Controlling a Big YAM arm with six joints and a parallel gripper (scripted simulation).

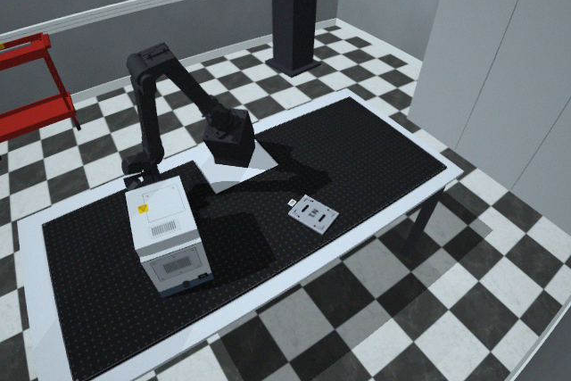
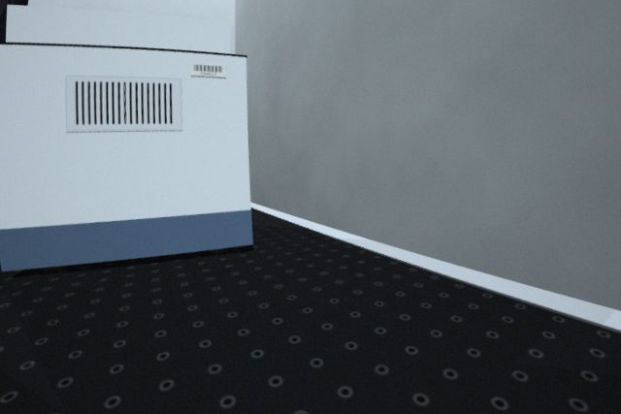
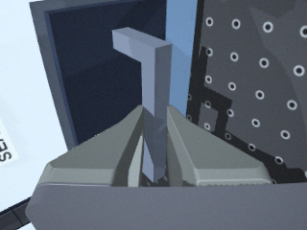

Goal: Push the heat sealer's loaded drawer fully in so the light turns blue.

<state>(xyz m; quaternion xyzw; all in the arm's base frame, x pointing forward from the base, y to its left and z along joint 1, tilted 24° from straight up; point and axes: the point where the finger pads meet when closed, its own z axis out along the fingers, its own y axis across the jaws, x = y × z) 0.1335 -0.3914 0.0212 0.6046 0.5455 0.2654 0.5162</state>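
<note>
Right now my hand is 100 mm short of the dark blue drawer, 30 mm to the left of it and 10 mm above it. Round my hand: tiny tag (440 mm to the left, 250 mm ahead, 90 mm below).
</note>
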